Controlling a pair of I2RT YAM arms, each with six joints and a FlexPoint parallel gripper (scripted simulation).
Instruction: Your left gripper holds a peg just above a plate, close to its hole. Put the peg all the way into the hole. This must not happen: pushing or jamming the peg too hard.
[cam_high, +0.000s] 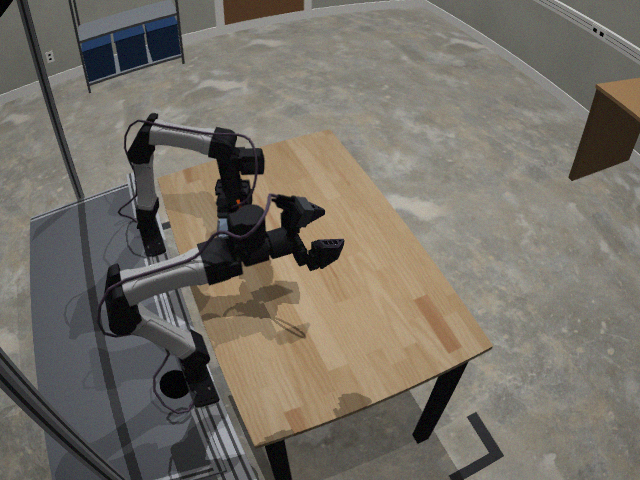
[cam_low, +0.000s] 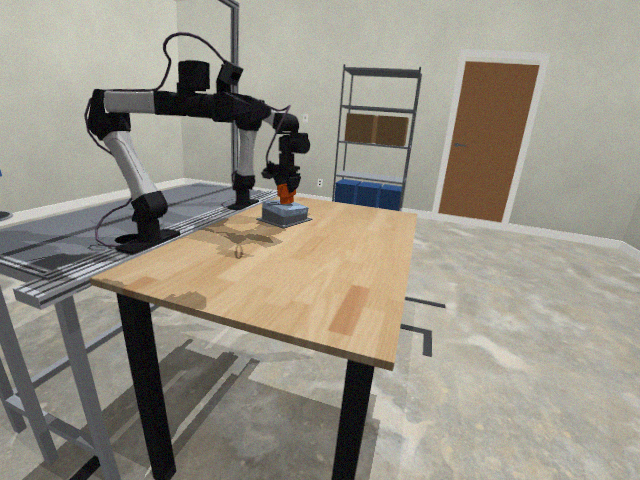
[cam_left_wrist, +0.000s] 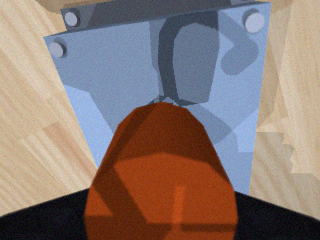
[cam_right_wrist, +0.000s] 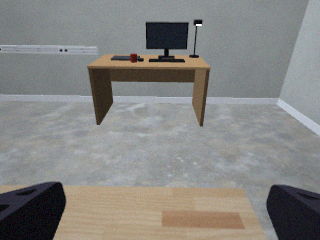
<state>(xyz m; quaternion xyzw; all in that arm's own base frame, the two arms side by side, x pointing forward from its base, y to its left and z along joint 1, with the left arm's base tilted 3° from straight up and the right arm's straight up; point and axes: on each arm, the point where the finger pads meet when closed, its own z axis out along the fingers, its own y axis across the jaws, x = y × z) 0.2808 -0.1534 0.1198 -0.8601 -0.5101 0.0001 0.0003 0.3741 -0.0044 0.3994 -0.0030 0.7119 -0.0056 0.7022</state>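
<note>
My left hand is 2 cm above the orange peg. Round my left hand: blue-grey plate (8 cm below).
</note>
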